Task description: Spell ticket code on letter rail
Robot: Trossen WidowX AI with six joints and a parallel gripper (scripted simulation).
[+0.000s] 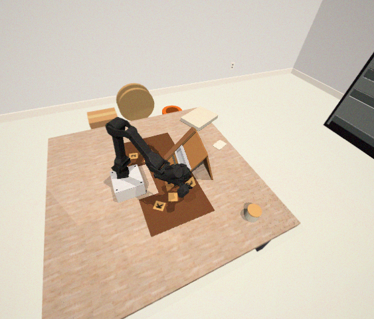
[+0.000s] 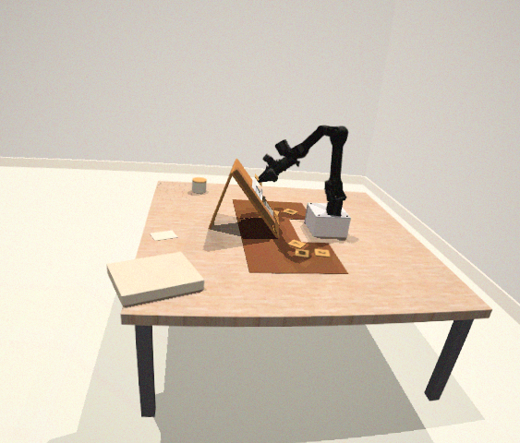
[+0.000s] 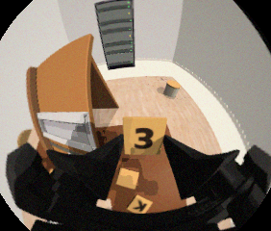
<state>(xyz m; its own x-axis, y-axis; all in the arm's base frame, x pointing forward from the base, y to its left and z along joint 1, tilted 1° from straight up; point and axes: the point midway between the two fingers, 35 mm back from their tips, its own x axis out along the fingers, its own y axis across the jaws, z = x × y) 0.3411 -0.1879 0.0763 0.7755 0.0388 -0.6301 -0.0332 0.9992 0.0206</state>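
The pale ticket is 70 mm behind my gripper tip, 150 mm to the left of it and 80 mm below it. The rest, counted from my gripper tip: blank-faced tile: 90 mm behind, 30 mm to the left, 150 mm below; tile marked k: 180 mm behind, 10 mm to the right, 150 mm below; tile marked 3: right at my gripper tip.
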